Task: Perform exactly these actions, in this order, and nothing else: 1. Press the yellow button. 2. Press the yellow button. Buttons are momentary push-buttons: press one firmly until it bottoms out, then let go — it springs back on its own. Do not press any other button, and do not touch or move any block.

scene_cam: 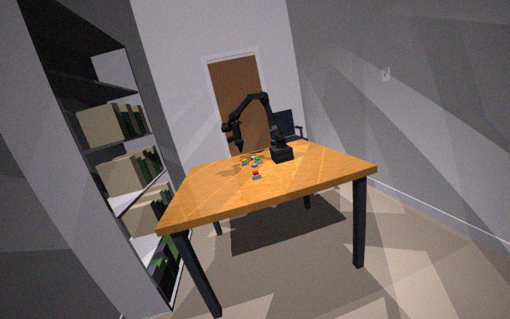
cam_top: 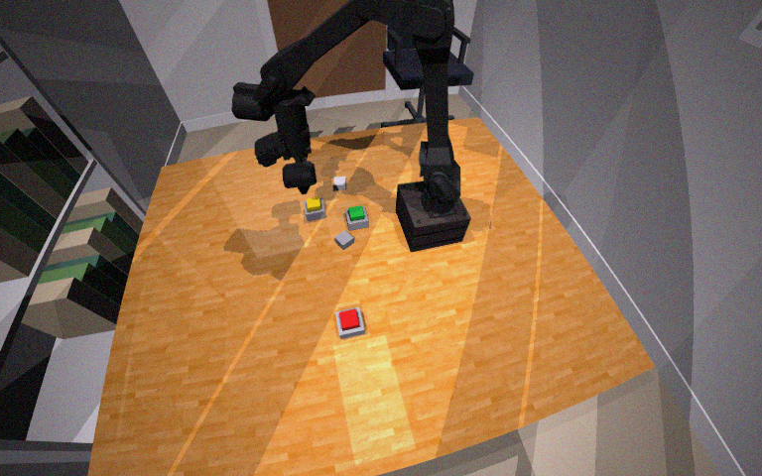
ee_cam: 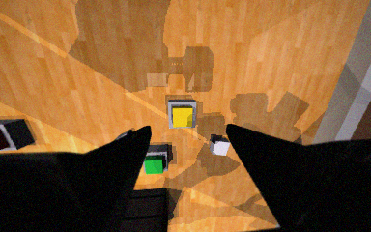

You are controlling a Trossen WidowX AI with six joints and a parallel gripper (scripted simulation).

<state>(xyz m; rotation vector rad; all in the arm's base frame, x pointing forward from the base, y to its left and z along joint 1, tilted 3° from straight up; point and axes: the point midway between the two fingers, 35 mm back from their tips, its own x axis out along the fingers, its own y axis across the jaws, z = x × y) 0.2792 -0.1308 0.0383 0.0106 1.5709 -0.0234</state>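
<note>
Now: the yellow button 80 mm below my gripper tip and 10 mm behind it. From my gripper tip the other things lie so: grey block: 110 mm to the left, 100 mm below, 70 mm behind; then green button: 110 mm behind, 80 mm below, 60 mm to the left; then white block: 100 mm below, 90 mm behind, 80 mm to the right.
</note>
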